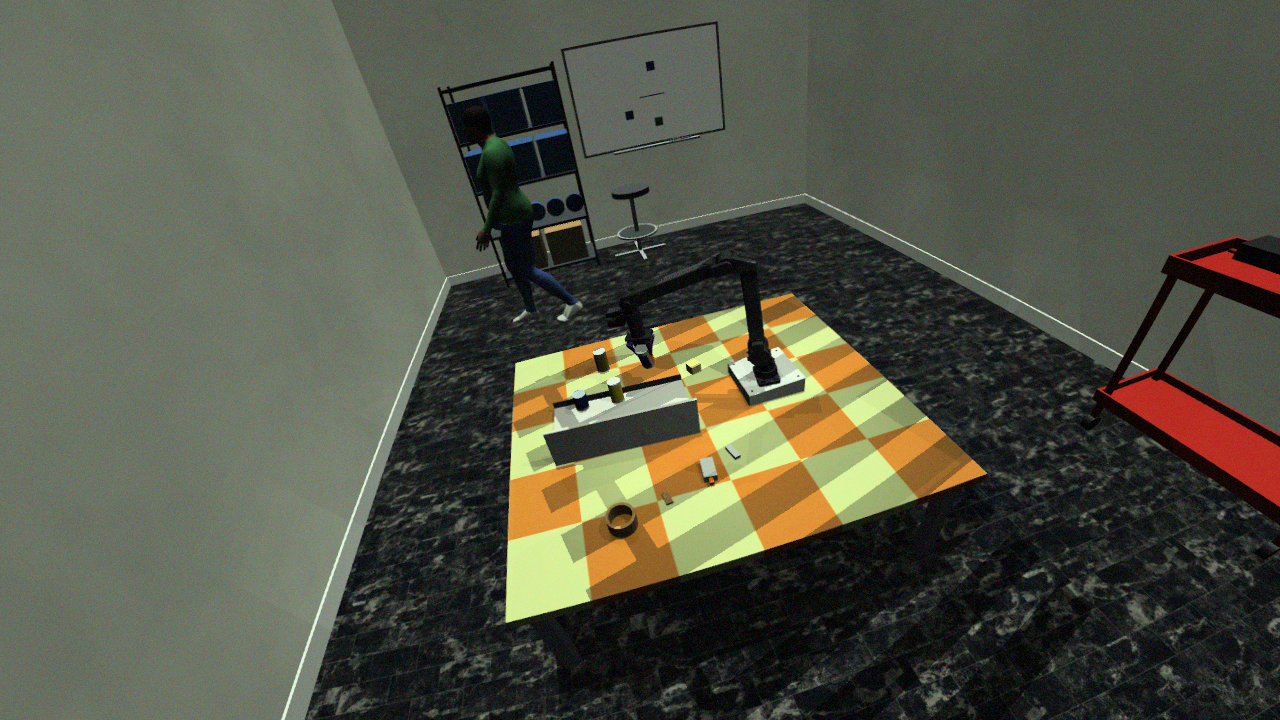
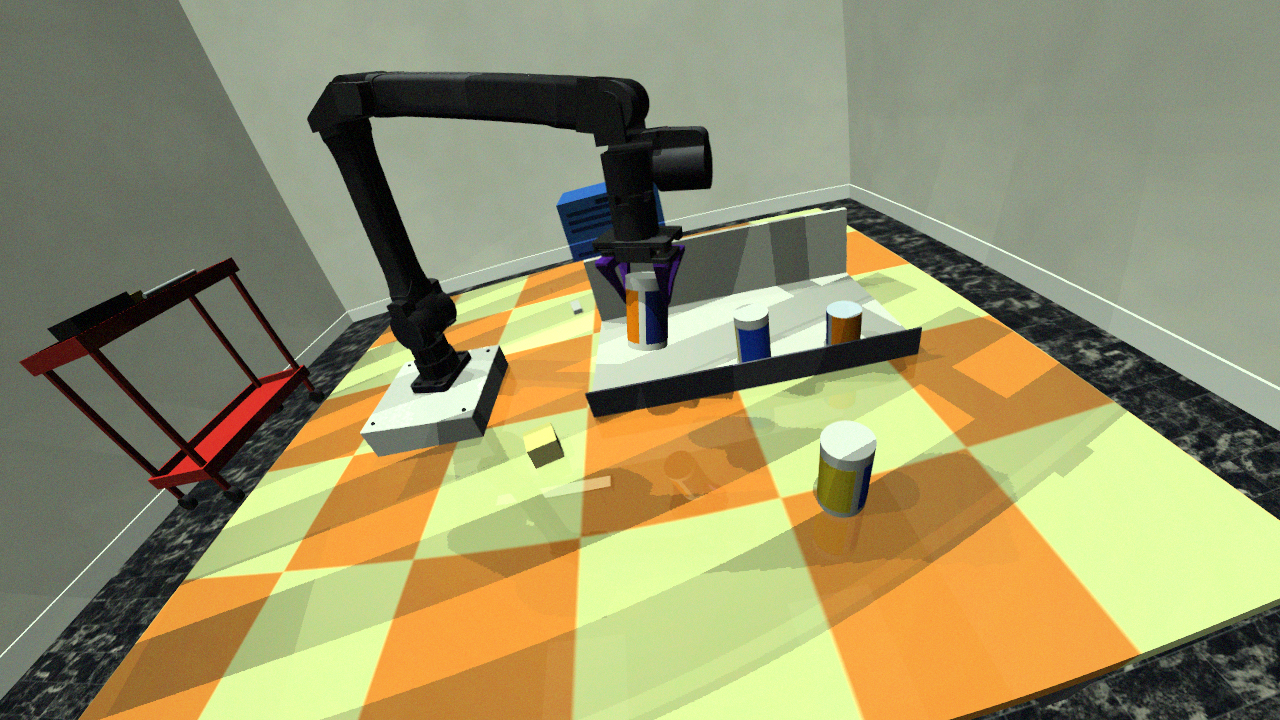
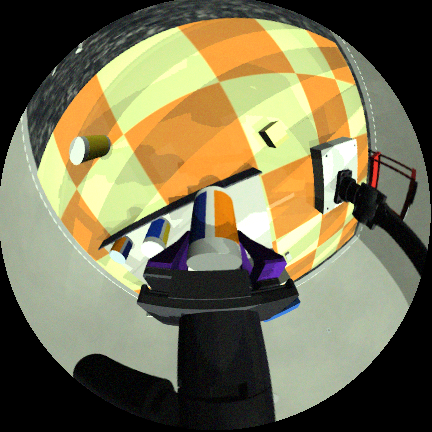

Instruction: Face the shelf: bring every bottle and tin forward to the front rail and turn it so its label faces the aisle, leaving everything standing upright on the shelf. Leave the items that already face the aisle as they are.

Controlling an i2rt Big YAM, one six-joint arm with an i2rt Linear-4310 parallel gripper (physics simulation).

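Seen in the pictures: gripper, fingertip midpoint: (image 1: 644, 354) (image 2: 647, 303) (image 3: 212, 234); arm's base, origin of the base link: (image 1: 766, 375) (image 2: 443, 374) (image 3: 341, 185).
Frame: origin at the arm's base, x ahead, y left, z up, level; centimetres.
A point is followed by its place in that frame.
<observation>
My gripper (image 1: 640, 346) @[x 46.7, y -8.7, z 12.7 cm] (image 2: 641, 291) @[x 46.7, y -8.7, z 12.7 cm] (image 3: 212, 234) @[x 46.7, y -8.7, z 12.7 cm] is shut on an orange-and-blue bottle (image 1: 644, 357) @[x 46.8, y -5.6, z 13.5 cm] (image 2: 647, 317) @[x 46.9, y -11.8, z 12.1 cm] (image 3: 216, 220) @[x 45.8, y -11.3, z 13.8 cm]. It holds the bottle upright over the shelf's robot-side end, near the dark front rail (image 2: 680, 394) @[x 48.3, y -8.2, z -4.3 cm] (image 3: 145, 221) @[x 63.1, y -6.2, z -1.7 cm]; the exact height is unclear. A white-capped blue-and-yellow bottle (image 1: 614, 390) @[x 60.7, y -0.5, z 3.2 cm] (image 2: 752, 337) @[x 60.5, y -5.7, z 3.1 cm] (image 3: 157, 232) @[x 58.9, y -5.0, z 2.9 cm] stands behind the rail, blue side outward. A short orange-and-blue tin (image 1: 580, 400) @[x 74.9, y 1.4, z 2.0 cm] (image 2: 844, 324) @[x 74.9, y -4.0, z 2.3 cm] (image 3: 122, 247) @[x 73.1, y -2.4, z 1.2 cm] stands farther along, orange outward. A yellow-and-blue tin (image 1: 600, 360) @[x 68.4, y -26.2, z 0.8 cm] (image 2: 843, 474) @[x 67.6, y -31.8, z 1.8 cm] (image 3: 97, 146) @[x 66.0, y -27.8, z -0.5 cm] stands upright on the table outside the rail.
A yellow block (image 1: 693, 366) @[x 27.6, y -15.7, z -2.1 cm] (image 2: 543, 445) @[x 28.8, y -19.7, z -2.2 cm] (image 3: 273, 134) @[x 28.6, y -17.7, z -2.1 cm] lies between the robot base (image 1: 776, 385) @[x -2.1, y 6.9, z 0.2 cm] (image 2: 429, 420) @[x 4.8, y -13.9, z -0.5 cm] and the outside tin. The shelf's tall back panel (image 1: 626, 432) @[x 55.8, y 23.7, z 2.9 cm] (image 2: 760, 259) @[x 65.3, y 23.7, z 3.2 cm] rises opposite the rail. A bowl (image 1: 621, 531) @[x 58.2, y 60.0, z -2.3 cm] and small items lie behind that panel.
</observation>
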